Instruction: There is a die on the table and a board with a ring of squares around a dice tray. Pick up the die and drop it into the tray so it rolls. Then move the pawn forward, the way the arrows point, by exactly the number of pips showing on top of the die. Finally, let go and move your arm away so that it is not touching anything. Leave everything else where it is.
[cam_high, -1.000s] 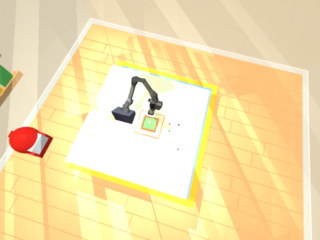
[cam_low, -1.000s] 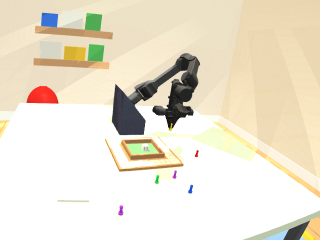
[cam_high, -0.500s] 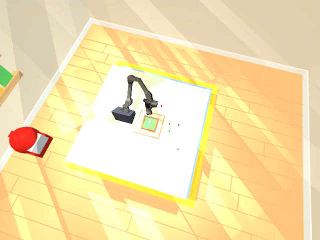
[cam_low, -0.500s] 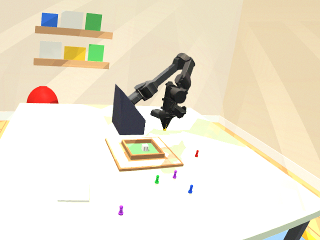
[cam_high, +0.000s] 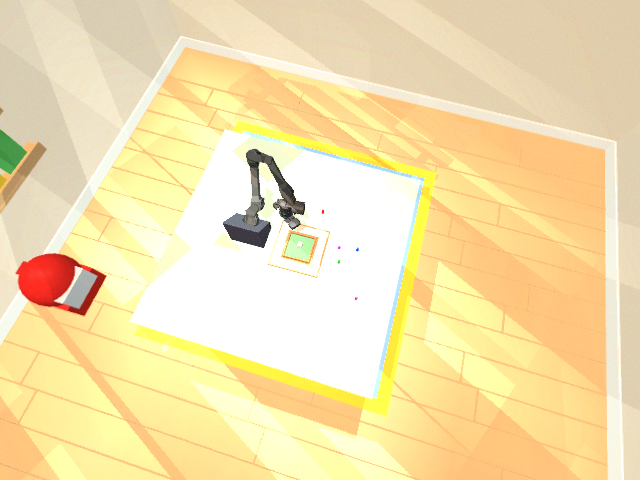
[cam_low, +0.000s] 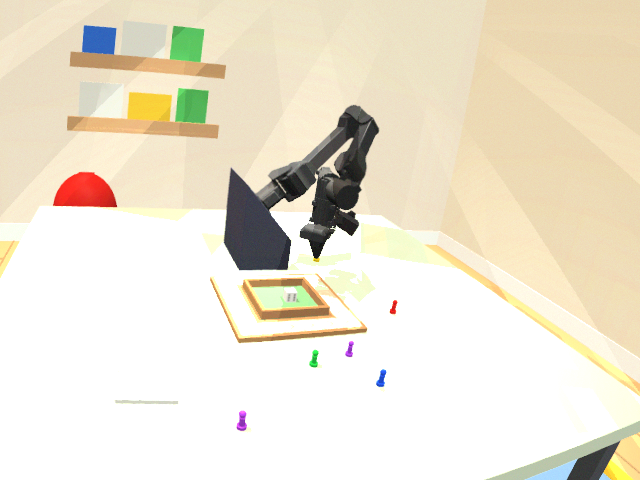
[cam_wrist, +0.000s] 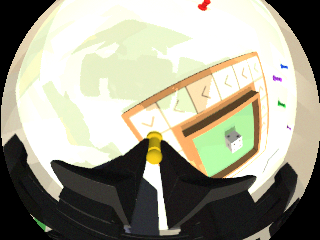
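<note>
The white die lies 110 mm ahead of my gripper tip, 90 mm to the right of it and 50 mm below it. From my gripper tip the other things lie so: green dice tray: 110 mm to the right, 110 mm ahead, 70 mm below; yellow pawn: 10 mm above; red pawn: 160 mm ahead, 150 mm to the left, 60 mm below.
</note>
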